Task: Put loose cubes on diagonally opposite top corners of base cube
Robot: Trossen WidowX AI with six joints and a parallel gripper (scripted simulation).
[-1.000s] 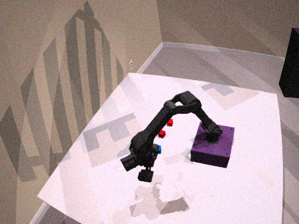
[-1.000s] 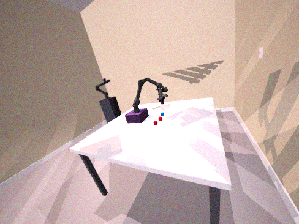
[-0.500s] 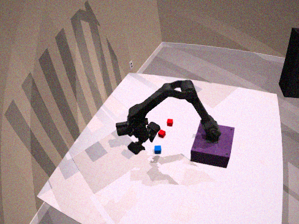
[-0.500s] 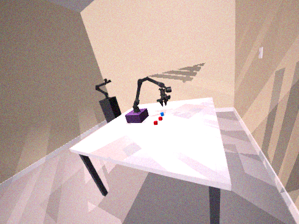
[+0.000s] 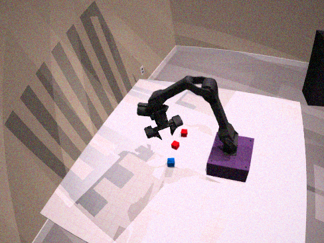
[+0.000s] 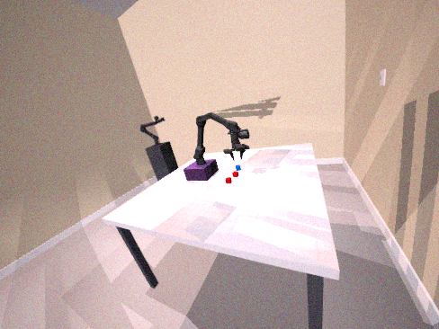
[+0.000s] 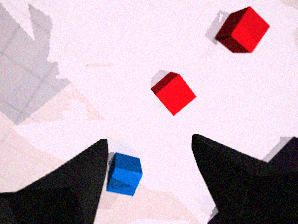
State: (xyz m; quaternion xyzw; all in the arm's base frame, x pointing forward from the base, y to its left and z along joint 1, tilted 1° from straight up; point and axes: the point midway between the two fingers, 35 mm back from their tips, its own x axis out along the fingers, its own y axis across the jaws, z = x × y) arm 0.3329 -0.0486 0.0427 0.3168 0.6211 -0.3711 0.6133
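Now: gripper tip 9 cm to the right of the blue cube, 9 cm above it and 3 cm past it. Round my gripper tip: red cube: 10 cm below, 3 cm to the right, 3 cm behind.
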